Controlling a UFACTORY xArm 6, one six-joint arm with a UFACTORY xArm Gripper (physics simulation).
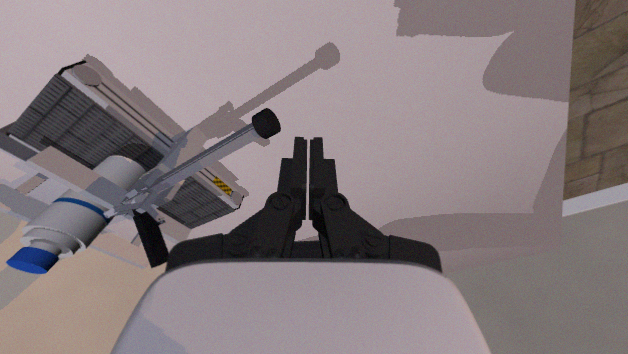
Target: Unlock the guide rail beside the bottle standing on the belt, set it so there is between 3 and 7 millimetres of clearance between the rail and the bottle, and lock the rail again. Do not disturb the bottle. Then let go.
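Frame: origin at the arm's base, x left, y back, z up, level; metres.
Seen in the pictures: gripper, fingertip midpoint: [308, 155].
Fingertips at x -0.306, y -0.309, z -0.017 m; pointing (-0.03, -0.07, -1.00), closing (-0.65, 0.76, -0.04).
Pixels of each thing's middle, then the offset from my fingertips to it. "spot": a spot on its surface instead. Level surfaces: height alone.
- bottle at the middle of its body: [87, 208] dx +0.314, dy -0.125, dz -0.070 m
- dark ribbed belt at the middle of its body: [144, 171] dx +0.321, dy -0.106, dz -0.166 m
- flat grey guide rail at a spot on its surface: [67, 166] spot: dx +0.241, dy -0.153, dz -0.072 m
- grey rod at a spot on its surface: [210, 150] spot: dx +0.102, dy -0.045, dz -0.066 m
- black knob at the middle of its body: [266, 123] dx +0.041, dy -0.019, dz -0.070 m
- black lever at the middle of its body: [152, 238] dx +0.210, dy -0.042, dz -0.015 m
- yellow-black striped label at the middle of its body: [222, 185] dx +0.263, dy +0.010, dz -0.169 m
- pale table top at its surface level: dz -0.185 m
The bottle [75, 220], pale with a blue band and blue cap, stands on the dark ribbed belt [65, 117] at the left. A flat grey guide rail [67, 166] crosses in front of part of it; the gap between them cannot be judged. A grey rod [210, 150] runs from the rail's bracket toward the upper right and ends in a black knob [266, 123]. A black lever [150, 240] hangs by the bracket; whether it is locked cannot be told. My gripper [308, 155] is shut and empty, to the right of the knob and apart from it.
The conveyor's side carries a yellow-black striped label [222, 185] near its right end. The pale table top [425, 150] lies under the gripper, with shadows of the rod and arm on it. Its edge is at the right, beside a brown tiled floor [600, 110].
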